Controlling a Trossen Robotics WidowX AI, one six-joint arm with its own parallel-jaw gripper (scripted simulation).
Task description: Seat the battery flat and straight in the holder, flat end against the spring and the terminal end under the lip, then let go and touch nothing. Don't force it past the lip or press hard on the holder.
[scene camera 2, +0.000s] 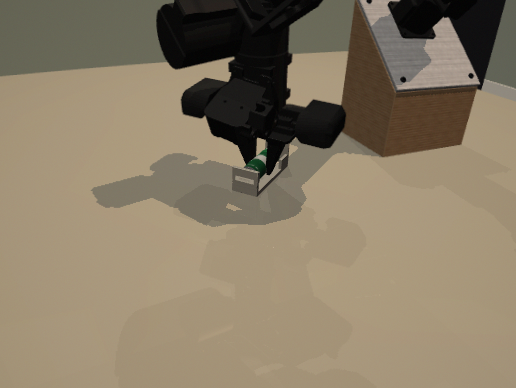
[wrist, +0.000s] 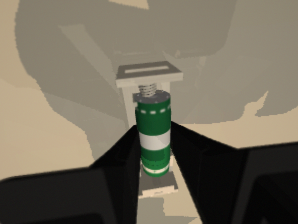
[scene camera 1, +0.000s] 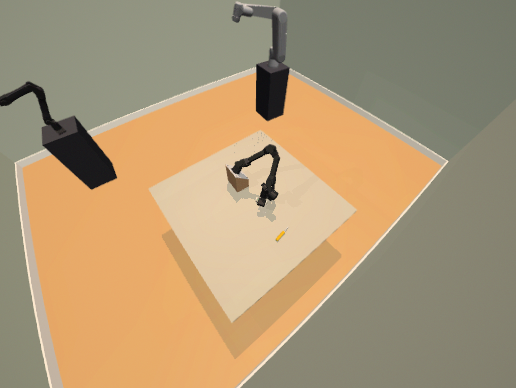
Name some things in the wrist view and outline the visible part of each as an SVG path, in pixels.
My gripper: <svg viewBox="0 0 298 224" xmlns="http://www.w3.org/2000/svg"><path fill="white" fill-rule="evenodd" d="M137 125L133 125L106 153L90 166L1 179L0 224L137 224L141 145ZM171 121L170 147L203 224L298 224L298 141L236 148L208 138Z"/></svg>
A battery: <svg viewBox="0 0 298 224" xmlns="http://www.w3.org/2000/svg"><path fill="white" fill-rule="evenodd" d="M163 90L161 91L163 93L155 93L155 95L150 97L142 97L140 92L134 96L138 106L135 107L135 117L140 137L142 166L144 172L152 177L163 176L169 170L171 96Z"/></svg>
